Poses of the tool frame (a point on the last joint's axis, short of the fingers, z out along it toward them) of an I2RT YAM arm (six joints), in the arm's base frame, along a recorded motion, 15 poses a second.
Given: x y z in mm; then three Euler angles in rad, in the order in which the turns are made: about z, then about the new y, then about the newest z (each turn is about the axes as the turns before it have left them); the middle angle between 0 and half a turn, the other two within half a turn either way.
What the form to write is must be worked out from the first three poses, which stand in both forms.
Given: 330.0 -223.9 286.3 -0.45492 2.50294 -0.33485
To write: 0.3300 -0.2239 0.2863 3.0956 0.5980 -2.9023
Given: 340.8 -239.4 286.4 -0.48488 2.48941 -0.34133
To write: 0.3408 -0.2394 0.2864 3.0770 0.6088 -2.8913
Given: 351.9 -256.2 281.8 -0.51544 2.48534 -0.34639
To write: 0.3519 -0.2562 0.2818 3.0536 0.6113 -2.8859
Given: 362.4 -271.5 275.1 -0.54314 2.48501 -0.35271
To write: 0.3624 -0.2715 0.2751 3.0335 0.6100 -2.8814
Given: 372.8 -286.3 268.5 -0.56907 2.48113 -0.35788
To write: 0.3728 -0.2863 0.2685 3.0148 0.6121 -2.8759
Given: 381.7 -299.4 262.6 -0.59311 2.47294 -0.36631
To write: 0.3817 -0.2994 0.2626 3.0032 0.6173 -2.8658
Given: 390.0 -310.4 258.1 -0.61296 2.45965 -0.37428
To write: 0.3900 -0.3104 0.2581 2.9970 0.6269 -2.8531
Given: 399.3 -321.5 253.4 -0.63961 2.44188 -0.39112
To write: 0.3993 -0.3215 0.2534 2.9964 0.6377 -2.8311
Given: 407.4 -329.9 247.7 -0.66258 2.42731 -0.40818
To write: 0.4074 -0.3299 0.2477 2.9989 0.6451 -2.8101
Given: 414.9 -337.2 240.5 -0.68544 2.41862 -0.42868
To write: 0.4149 -0.3372 0.2405 3.0035 0.6457 -2.7901
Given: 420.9 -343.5 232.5 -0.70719 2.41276 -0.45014
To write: 0.4209 -0.3435 0.2325 3.0092 0.6431 -2.7711
